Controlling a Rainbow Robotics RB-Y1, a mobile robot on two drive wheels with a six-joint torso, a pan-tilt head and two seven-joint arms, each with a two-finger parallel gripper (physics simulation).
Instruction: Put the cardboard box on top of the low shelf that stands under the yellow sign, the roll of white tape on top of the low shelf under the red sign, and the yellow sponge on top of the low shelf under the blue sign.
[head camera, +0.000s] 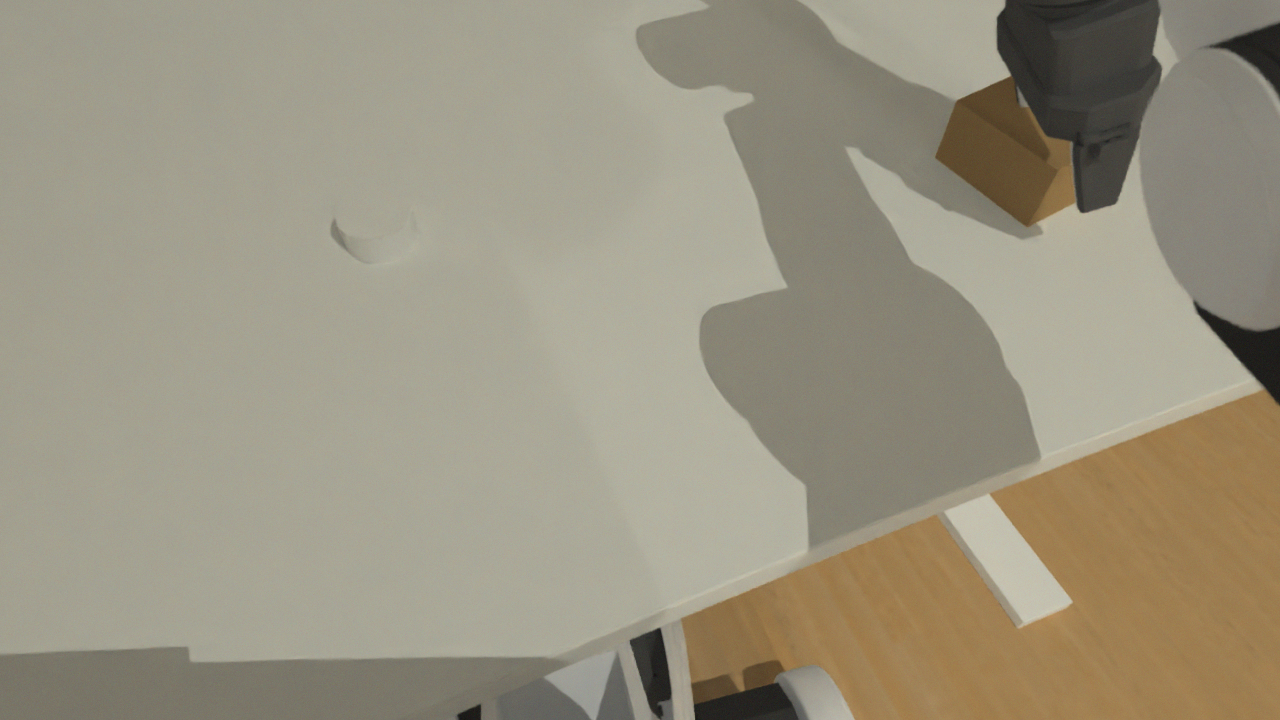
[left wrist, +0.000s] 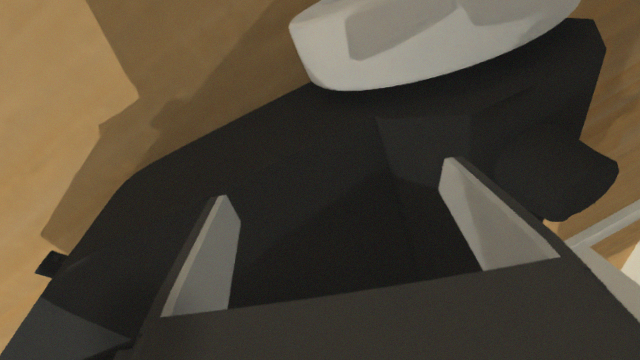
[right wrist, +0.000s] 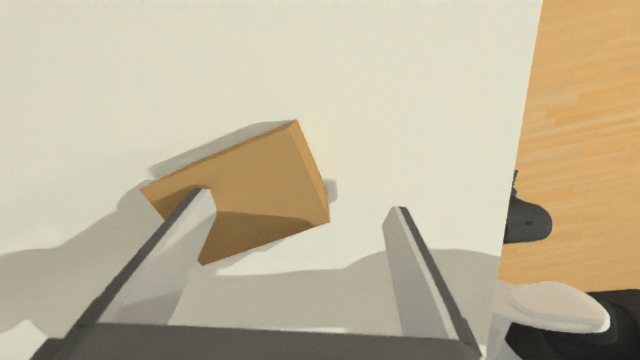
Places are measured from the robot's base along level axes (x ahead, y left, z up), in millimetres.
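Pixels of known places: left gripper, between the fingertips: (left wrist: 336, 191); right gripper, between the fingertips: (head camera: 1063, 150) (right wrist: 302, 208).
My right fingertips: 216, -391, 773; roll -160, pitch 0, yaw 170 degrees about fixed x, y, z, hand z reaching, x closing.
Observation:
Ahead of a thing's pixels: the offset from my right fingertips to its top centre, as dx, dy, dz. "pt": to the spot under its first point. Level surfaces: height alone.
The brown cardboard box {+36, -3, -2} (head camera: 998, 161) (right wrist: 255, 185) stands on the white table {dz -52} (head camera: 447, 447) (right wrist: 400, 100). My right gripper (head camera: 1058, 152) (right wrist: 302, 208) is open at the box. In the right wrist view one finger overlaps the box's left part, while the other finger is apart from it, past its right side. Whether a finger touches the box cannot be told. The roll of white tape {+85, +453, -28} (head camera: 375, 237) lies on the table, left of the box in the head view. My left gripper (left wrist: 336, 191) is open and empty, over the robot's dark base. The sponge, shelves and signs do not show.
The table's near edge runs across the lower part of the head view. A white table foot (head camera: 1006, 559) rests on the wooden floor {dz -772} (head camera: 1163, 501) (right wrist: 580, 150). Beyond the table edge, a dark rounded part (right wrist: 529, 221) and pale robot parts {pt -403, +306, -131} (right wrist: 555, 307) show in the right wrist view.

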